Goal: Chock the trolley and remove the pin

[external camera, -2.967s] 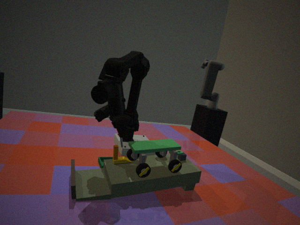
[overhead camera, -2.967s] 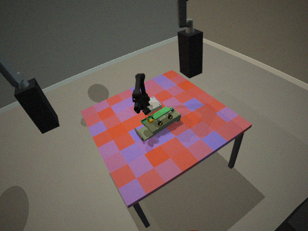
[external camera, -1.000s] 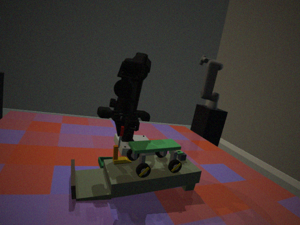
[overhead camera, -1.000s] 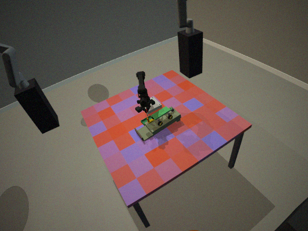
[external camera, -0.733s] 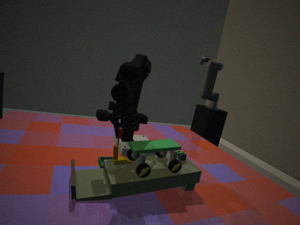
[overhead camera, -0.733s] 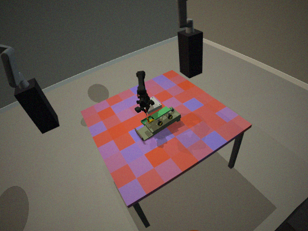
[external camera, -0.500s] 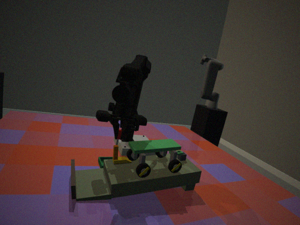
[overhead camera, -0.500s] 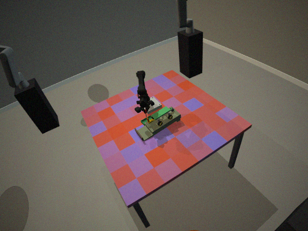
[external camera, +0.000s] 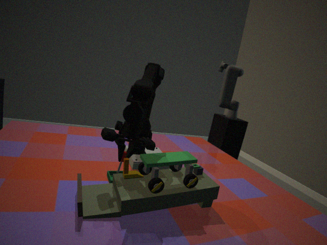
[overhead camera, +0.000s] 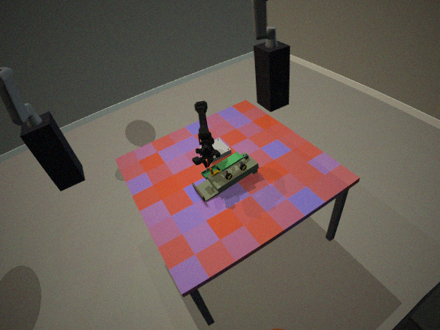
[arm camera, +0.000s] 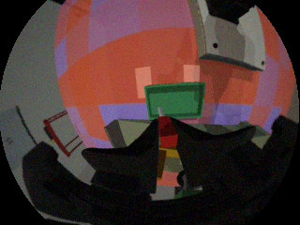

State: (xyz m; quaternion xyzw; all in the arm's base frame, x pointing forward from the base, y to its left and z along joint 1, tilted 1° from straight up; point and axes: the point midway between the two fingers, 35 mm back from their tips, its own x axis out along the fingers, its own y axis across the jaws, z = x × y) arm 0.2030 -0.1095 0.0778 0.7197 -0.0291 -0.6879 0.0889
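My gripper tip is 9 cm above the green tray, 2 cm to the right of it and 1 cm past it. From my gripper tip the other things lie so: yellow chock 7 cm ahead, 2 cm to the left; dark end board 13 cm to the right, 13 cm ahead, 5 cm below; red-headed stop pin right at my gripper tip.
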